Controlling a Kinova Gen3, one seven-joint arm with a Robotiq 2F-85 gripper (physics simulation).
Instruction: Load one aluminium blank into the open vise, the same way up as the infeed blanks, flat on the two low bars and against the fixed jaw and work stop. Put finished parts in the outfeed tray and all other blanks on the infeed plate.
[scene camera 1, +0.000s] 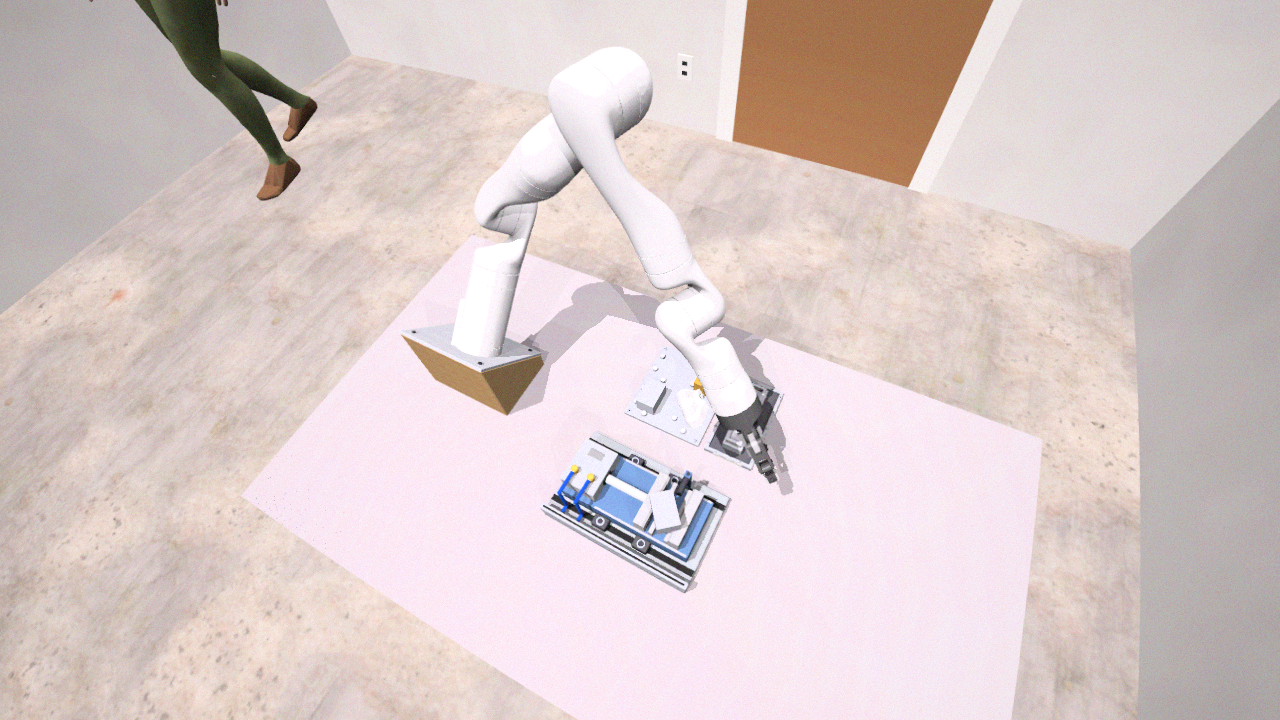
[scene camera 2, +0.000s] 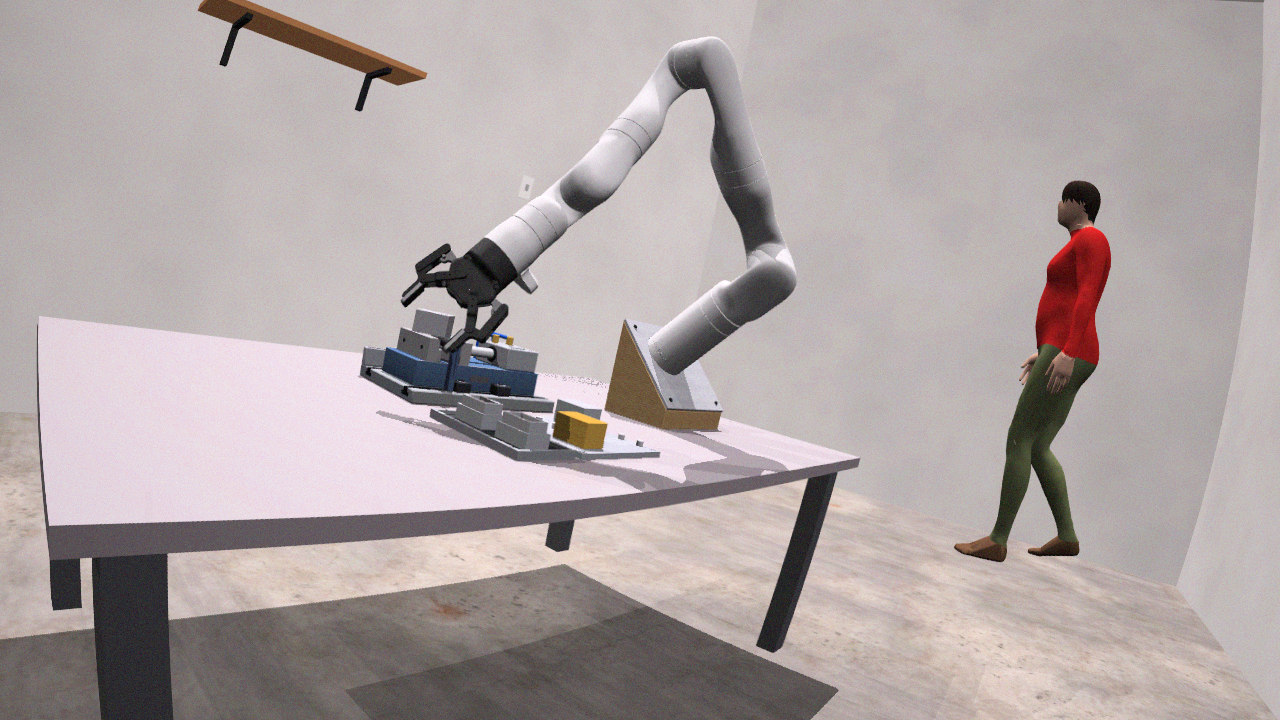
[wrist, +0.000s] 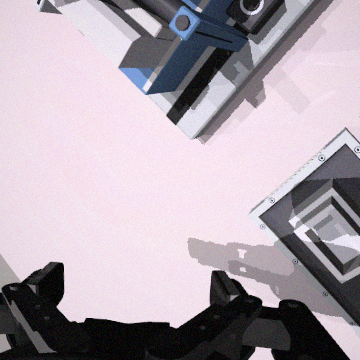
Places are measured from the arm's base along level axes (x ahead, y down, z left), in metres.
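Where they show: gripper, fingertip midpoint: (scene camera 1: 766, 464) (scene camera 2: 422, 327) (wrist: 136, 282); arm's base at its link origin: (scene camera 1: 478, 348) (scene camera 2: 664, 356).
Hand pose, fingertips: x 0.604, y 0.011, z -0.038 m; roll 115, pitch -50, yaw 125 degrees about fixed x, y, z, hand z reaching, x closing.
Observation:
Things, the pixels of their top centre, and the offset from my fingertips. "*": a spot on its surface instead.
- blue vise at its top centre: (scene camera 2: 465, 337) (scene camera 1: 633, 491) dx -0.203, dy +0.019, dz -0.119 m
- outfeed tray at a spot on its surface: (wrist: 300, 173) (scene camera 1: 724, 456) * dx -0.075, dy +0.106, dz +0.035 m
- further off at its top centre: (scene camera 2: 525, 416) (scene camera 1: 755, 395) dx -0.053, dy +0.077, dz +0.172 m
- yellow block at its top centre: (scene camera 2: 582, 417) (scene camera 1: 708, 375) dx -0.157, dy +0.074, dz +0.184 m
- dark upright at a spot on its surface: (scene camera 1: 686, 479) * dx -0.124, dy +0.023, dz -0.065 m
My gripper (scene camera 1: 771, 474) (scene camera 2: 430, 323) (wrist: 136, 282) is open and empty. In the wrist view it stands over the pink table top, beside the vise and the outfeed tray. The blue vise (scene camera 1: 631, 473) (scene camera 2: 492, 381) (wrist: 180, 65) is open. A grey blank (scene camera 1: 665, 508) (scene camera 2: 433, 320) sits askew on top of its jaws, not down between them. The outfeed tray (scene camera 1: 725, 458) (scene camera 2: 456, 428) (wrist: 300, 173) holds two stepped grey parts, one nearer the vise (scene camera 2: 478, 411) and one further off (scene camera 2: 521, 430). A grey blank (scene camera 1: 650, 395) (scene camera 2: 577, 409) stands on the infeed plate (scene camera 1: 662, 428) (scene camera 2: 640, 451).
A yellow block (scene camera 1: 698, 384) (scene camera 2: 580, 430) stands on the infeed plate, partly hidden by the arm in scene camera 1. Blue hoses with yellow ends (scene camera 1: 574, 469) rise at the vise's far end. A dark upright (scene camera 1: 686, 479) stands by the jaws. A person (scene camera 2: 1074, 295) stands beyond the table.

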